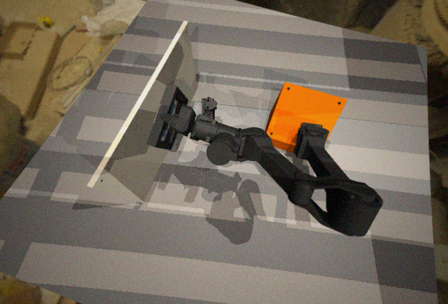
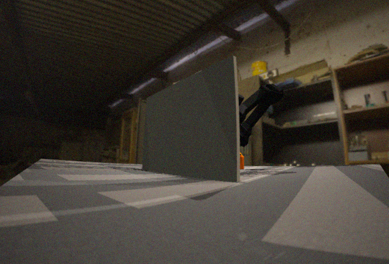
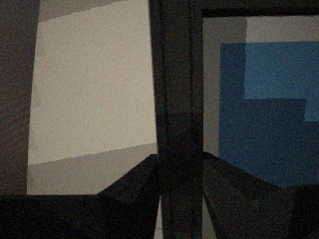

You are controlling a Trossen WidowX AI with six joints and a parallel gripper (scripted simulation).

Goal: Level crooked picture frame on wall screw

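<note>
My gripper tip is 50 mm above the picture frame and 20 mm to the left of it. Also, from my gripper tip: grey wall panel 70 mm below, 20 mm to the right, 20 mm ahead.
</note>
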